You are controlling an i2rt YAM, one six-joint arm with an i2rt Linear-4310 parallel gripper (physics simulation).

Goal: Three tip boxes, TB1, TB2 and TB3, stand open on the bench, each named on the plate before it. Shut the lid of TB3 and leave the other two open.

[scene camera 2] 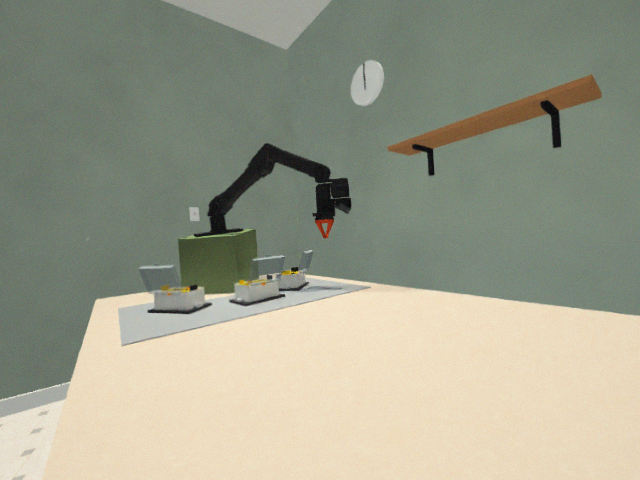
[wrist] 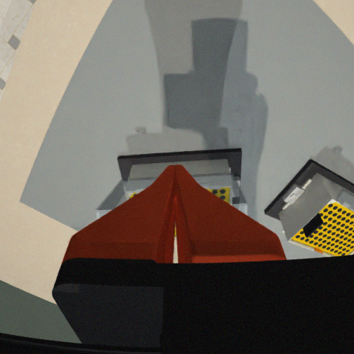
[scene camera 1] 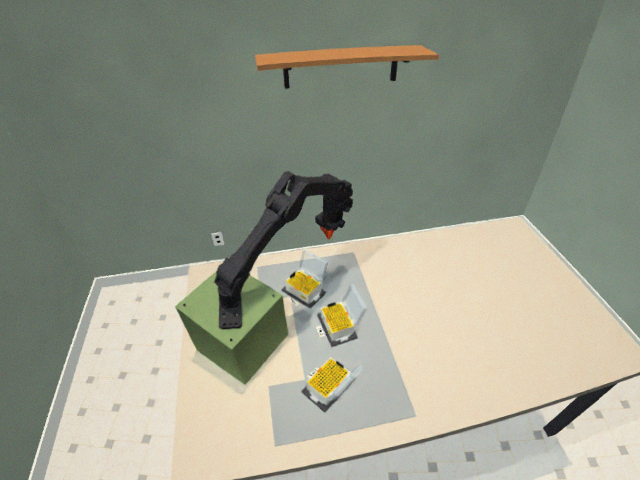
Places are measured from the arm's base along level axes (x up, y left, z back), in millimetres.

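Pixels of known places: gripper, between the fingertips: [scene camera 2: 325,238] [scene camera 1: 329,238]; arm's base, origin of its link: [scene camera 2: 219,233] [scene camera 1: 230,301].
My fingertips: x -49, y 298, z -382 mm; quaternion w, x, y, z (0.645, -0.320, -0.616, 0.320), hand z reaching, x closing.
For each thing: its top centre in the pictures, then the offset to it from my fingertips. "spot": a spot on its surface instead. Level surfaces: height alone.
- TB3's lid, a spot on its surface: [scene camera 2: 306,261] [scene camera 1: 319,266] spot: dx -88, dy -62, dz +53 mm
- TB2's lid, a spot on its surface: [scene camera 2: 268,265] [scene camera 1: 358,301] spot: dx -74, dy -278, dz -54 mm
- TB1's lid, a spot on its surface: [scene camera 2: 159,279] spot: dx -87, dy -576, dz +53 mm
- grey mat, height of its surface: dx -193 mm
- beige bench, height of its surface: dx -196 mm
TB3 [scene camera 1: 303,284] [scene camera 2: 292,280] [wrist: 220,194] is the box nearest the back wall in scene camera 1. TB2 [scene camera 1: 338,320] [scene camera 2: 257,290] [wrist: 332,225] is the middle box and TB1 [scene camera 1: 327,381] [scene camera 2: 179,299] the front one. All three hold yellow racks, and their clear lids stand open: TB3's lid [scene camera 1: 314,266] [scene camera 2: 306,261], TB2's lid [scene camera 1: 355,304] [scene camera 2: 268,265] and TB1's lid [scene camera 2: 159,279]. My gripper [scene camera 1: 328,236] [scene camera 2: 324,236] [wrist: 174,176] is shut and empty, above the bench towards TB3's lid side, touching nothing. In the wrist view its red fingers hide much of TB3.
The boxes stand on a grey mat [scene camera 1: 379,382] [scene camera 2: 155,328] [wrist: 90,130] on the beige bench [scene camera 1: 491,310] [scene camera 2: 387,387]. The arm's green pedestal [scene camera 1: 253,341] [scene camera 2: 217,263] stands beside them. The back wall, with a wooden shelf [scene camera 1: 346,55] [scene camera 2: 496,116] high up, rises behind TB3.
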